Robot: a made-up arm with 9 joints. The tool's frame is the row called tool.
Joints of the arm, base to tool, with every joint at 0 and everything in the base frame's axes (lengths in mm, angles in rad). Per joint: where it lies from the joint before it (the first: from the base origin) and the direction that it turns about. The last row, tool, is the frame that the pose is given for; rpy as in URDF.
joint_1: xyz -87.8 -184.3 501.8 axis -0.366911 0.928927 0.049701
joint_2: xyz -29.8 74.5 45.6 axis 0 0 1
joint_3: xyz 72.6 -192.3 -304.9 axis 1 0 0
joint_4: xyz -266.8 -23.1 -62.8 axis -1 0 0
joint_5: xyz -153.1 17.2 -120.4 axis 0 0 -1
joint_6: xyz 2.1 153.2 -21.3 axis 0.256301 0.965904 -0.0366
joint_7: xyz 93.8 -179.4 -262 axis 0 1 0
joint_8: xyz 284.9 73.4 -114.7 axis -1 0 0
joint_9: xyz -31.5 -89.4 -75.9 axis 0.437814 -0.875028 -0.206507
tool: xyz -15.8 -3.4 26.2 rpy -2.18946 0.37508 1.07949
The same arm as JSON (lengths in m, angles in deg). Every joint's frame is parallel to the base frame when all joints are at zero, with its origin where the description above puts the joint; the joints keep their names.
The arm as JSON. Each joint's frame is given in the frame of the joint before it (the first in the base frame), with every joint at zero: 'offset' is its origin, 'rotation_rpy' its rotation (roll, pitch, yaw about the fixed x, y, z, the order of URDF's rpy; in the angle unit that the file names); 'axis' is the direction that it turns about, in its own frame. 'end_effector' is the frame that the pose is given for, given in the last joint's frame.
{
  "length_unit": "m",
  "angle_unit": "deg",
  "chain": [
    {
      "id": "joint_1",
      "offset": [
        -0.0878,
        -0.1843,
        0.5018
      ],
      "rotation_rpy": [
        0.0,
        0.0,
        0.0
      ],
      "axis": [
        -0.366911,
        0.928927,
        0.049701
      ]
    },
    {
      "id": "joint_2",
      "offset": [
        -0.0298,
        0.0745,
        0.0456
      ],
      "rotation_rpy": [
        0.0,
        0.0,
        0.0
      ],
      "axis": [
        0.0,
        0.0,
        1.0
      ]
    },
    {
      "id": "joint_3",
      "offset": [
        0.0726,
        -0.1923,
        -0.3049
      ],
      "rotation_rpy": [
        0.0,
        0.0,
        0.0
      ],
      "axis": [
        1.0,
        0.0,
        0.0
      ]
    },
    {
      "id": "joint_4",
      "offset": [
        -0.2668,
        -0.0231,
        -0.0628
      ],
      "rotation_rpy": [
        0.0,
        0.0,
        0.0
      ],
      "axis": [
        -1.0,
        0.0,
        0.0
      ]
    },
    {
      "id": "joint_5",
      "offset": [
        -0.1531,
        0.0172,
        -0.1204
      ],
      "rotation_rpy": [
        0.0,
        0.0,
        0.0
      ],
      "axis": [
        0.0,
        0.0,
        -1.0
      ]
    },
    {
      "id": "joint_6",
      "offset": [
        0.0021,
        0.1532,
        -0.0213
      ],
      "rotation_rpy": [
        0.0,
        0.0,
        0.0
      ],
      "axis": [
        0.256301,
        0.965904,
        -0.0366
      ]
    },
    {
      "id": "joint_7",
      "offset": [
        0.0938,
        -0.1794,
        -0.262
      ],
      "rotation_rpy": [
        0.0,
        0.0,
        0.0
      ],
      "axis": [
        0.0,
        1.0,
        0.0
      ]
    },
    {
      "id": "joint_8",
      "offset": [
        0.2849,
        0.0734,
        -0.1147
      ],
      "rotation_rpy": [
        0.0,
        0.0,
        0.0
      ],
      "axis": [
        -1.0,
        0.0,
        0.0
      ]
    },
    {
      "id": "joint_9",
      "offset": [
        -0.0315,
        -0.0894,
        -0.0759
      ],
      "rotation_rpy": [
        0.0,
        0.0,
        0.0
      ],
      "axis": [
        0.437814,
        -0.875028,
        -0.206507
      ]
    }
  ],
  "end_effector": {
    "offset": [
      -0.0158,
      -0.0034,
      0.0262
    ],
    "rotation_rpy": [
      -125.45,
      21.49,
      61.85
    ]
  }
}

